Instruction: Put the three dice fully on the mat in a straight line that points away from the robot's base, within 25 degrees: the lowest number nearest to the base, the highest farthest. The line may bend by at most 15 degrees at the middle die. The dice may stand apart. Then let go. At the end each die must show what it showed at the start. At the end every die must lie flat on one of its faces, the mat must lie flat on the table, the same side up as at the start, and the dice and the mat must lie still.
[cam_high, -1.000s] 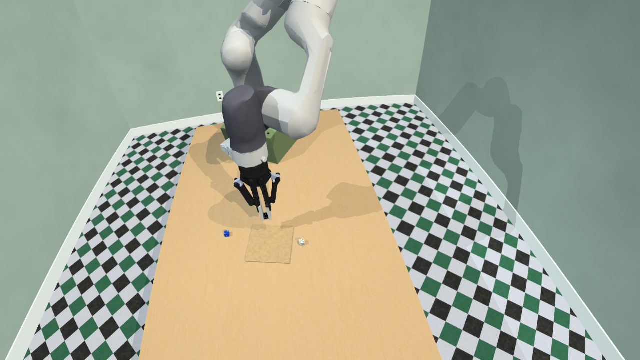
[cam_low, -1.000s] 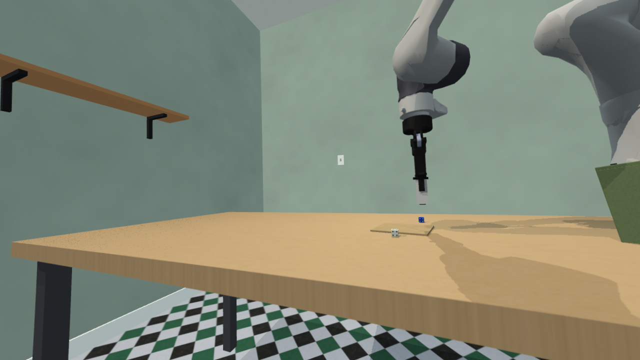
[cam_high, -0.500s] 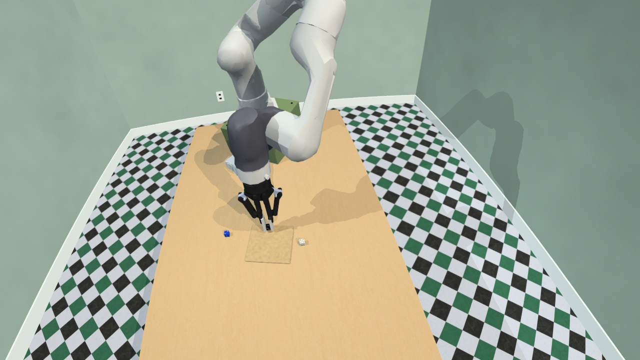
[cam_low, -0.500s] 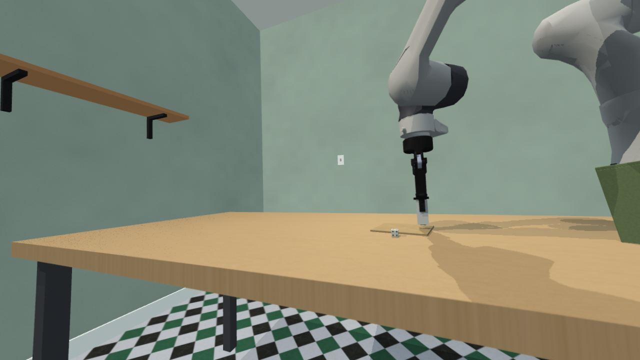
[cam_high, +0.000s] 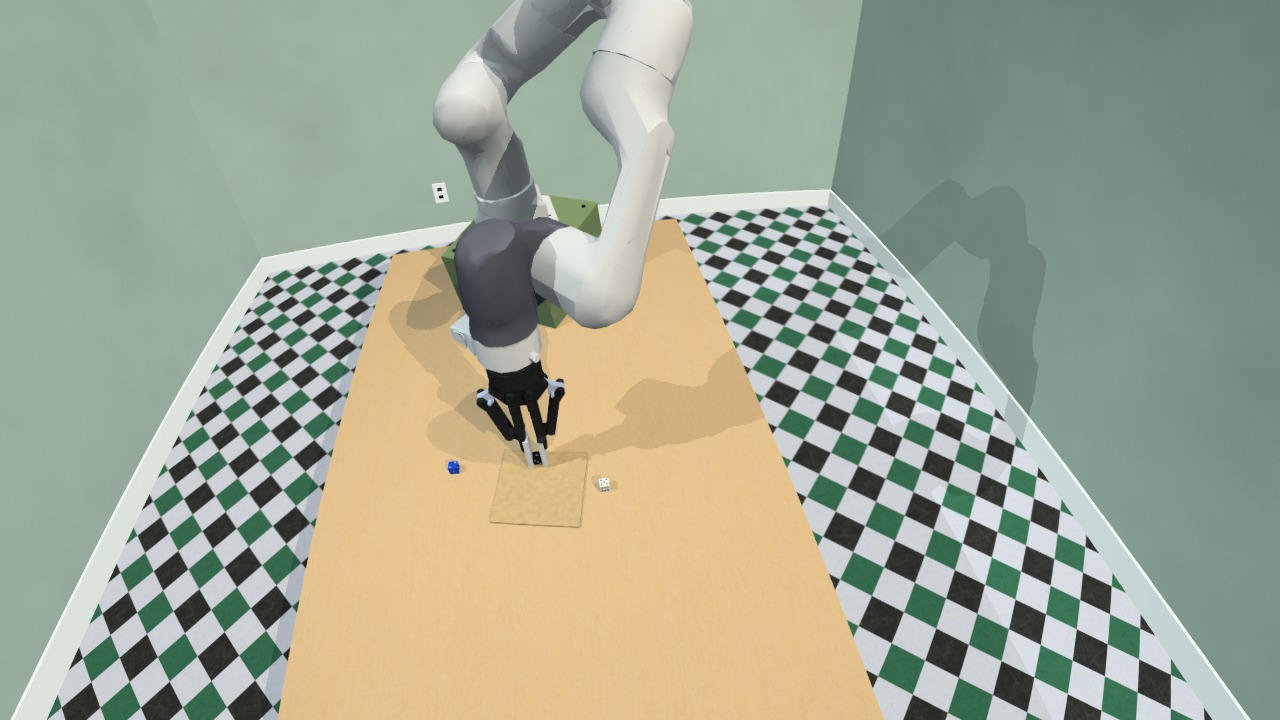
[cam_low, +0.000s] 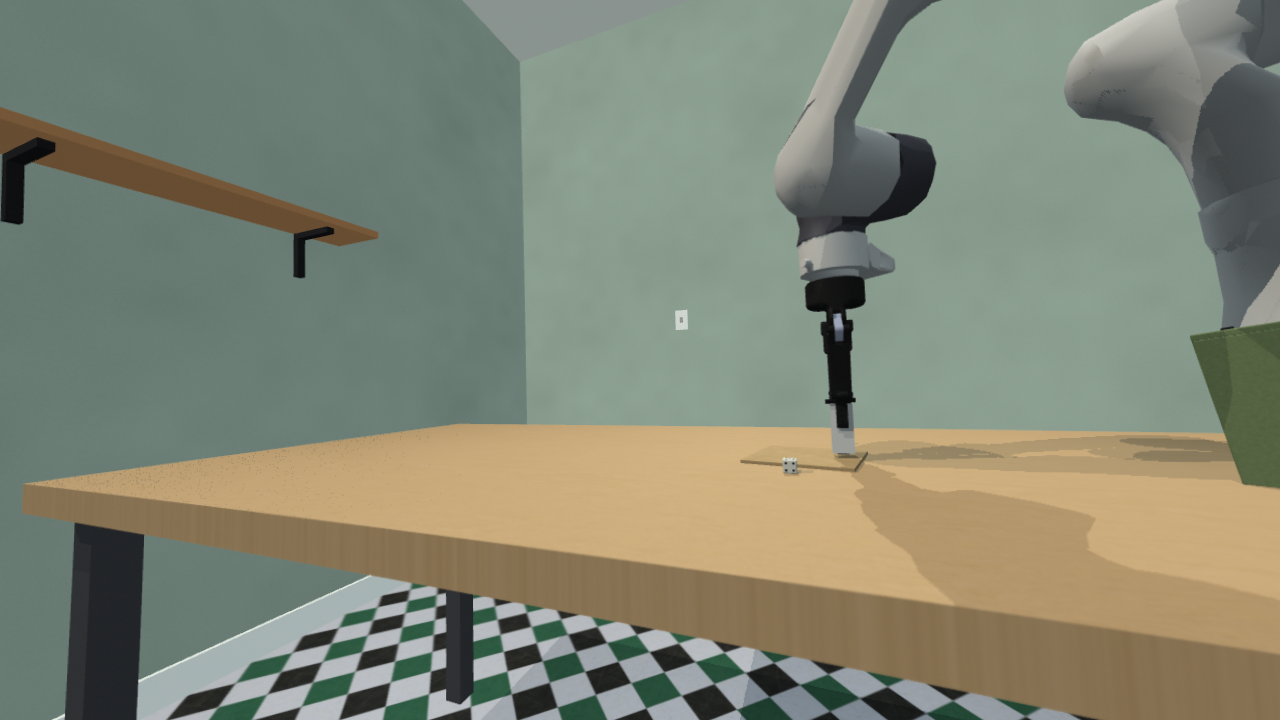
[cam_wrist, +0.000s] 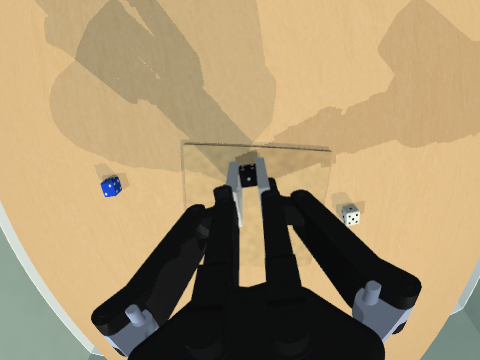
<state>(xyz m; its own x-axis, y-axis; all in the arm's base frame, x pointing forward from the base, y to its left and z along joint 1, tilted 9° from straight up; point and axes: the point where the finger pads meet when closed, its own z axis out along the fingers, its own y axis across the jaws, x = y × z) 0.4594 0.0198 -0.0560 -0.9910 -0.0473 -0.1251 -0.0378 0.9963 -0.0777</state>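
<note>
The black die is 3 cm below my hand. From my hand the other things lie so: blue die: 14 cm to the right, 4 cm below; then tan mat: 5 cm ahead, 4 cm below; then white die: 10 cm to the left, 6 cm ahead, 4 cm below.
</note>
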